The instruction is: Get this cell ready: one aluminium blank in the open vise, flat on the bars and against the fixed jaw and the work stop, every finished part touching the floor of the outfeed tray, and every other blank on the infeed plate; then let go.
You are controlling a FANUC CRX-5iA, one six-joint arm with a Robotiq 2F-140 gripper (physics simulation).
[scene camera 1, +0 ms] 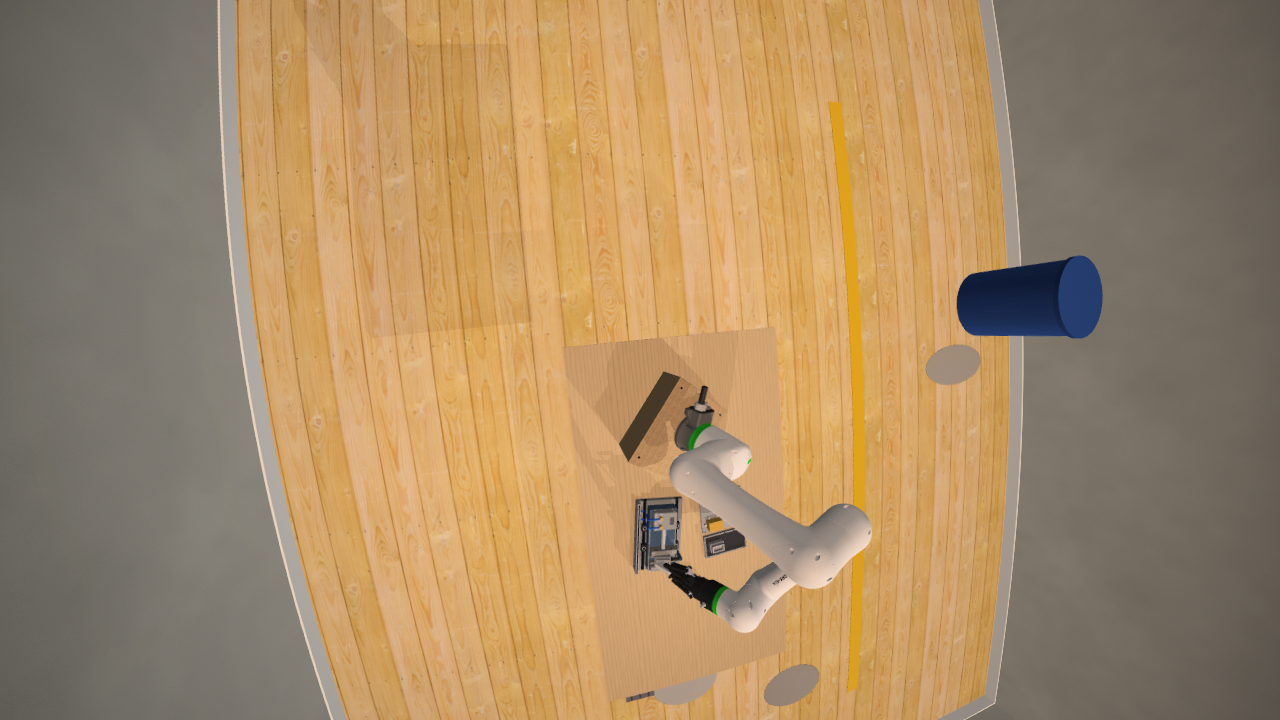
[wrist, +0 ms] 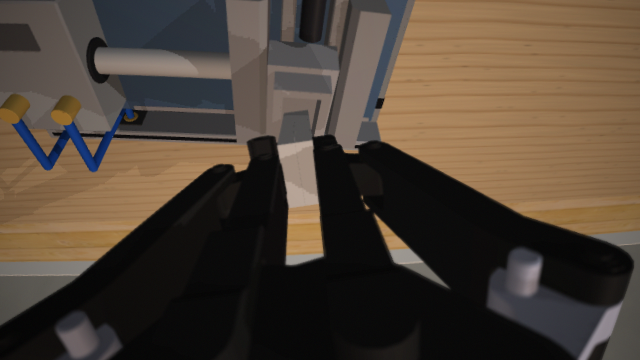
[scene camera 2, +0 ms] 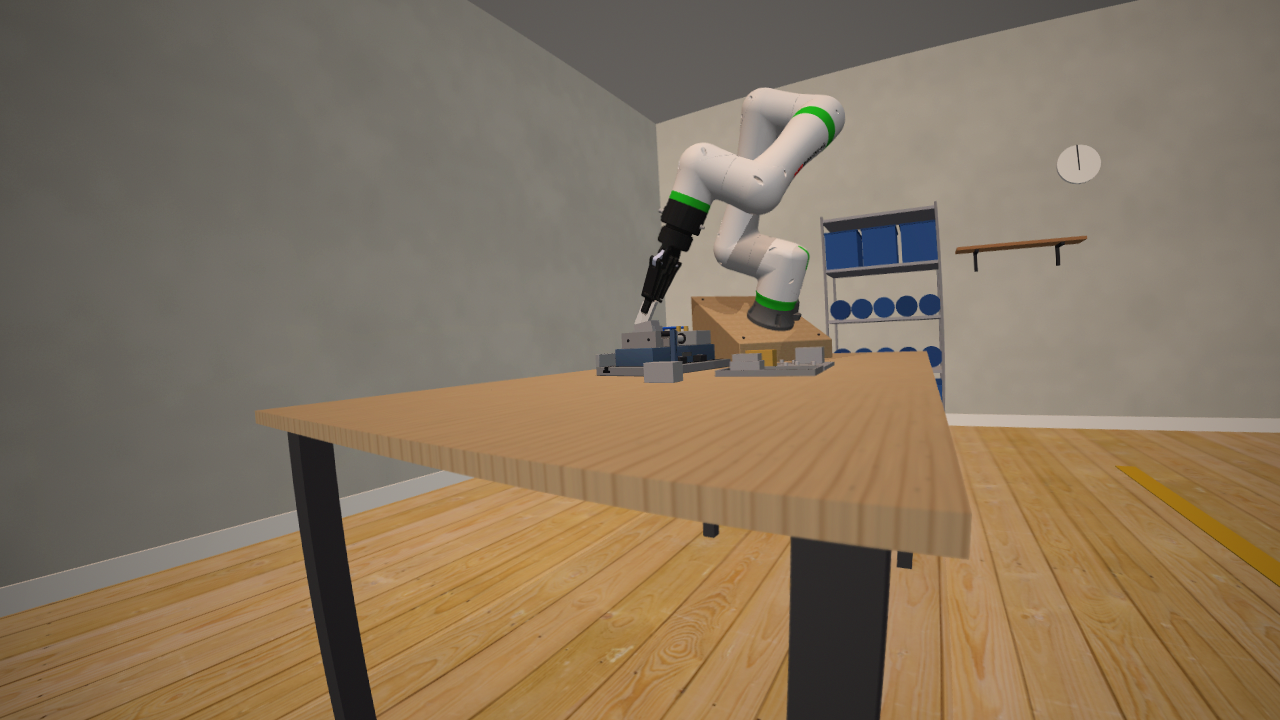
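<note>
My gripper is shut on a slim pale grey bar, held tilted. The bar's far end overlaps the recess of a grey block in the wrist view; whether they touch cannot be told. That block lies between the jaws of the blue vise, beside the left jaw, with a narrow gap before the right jaw. A black rod meets its back. A loose grey block lies on the table.
A dark tray holds a grey block. A yellow block stands beside it. Blue hoses stick out from the vise's left housing. A wooden ramp stands by the arm's base.
</note>
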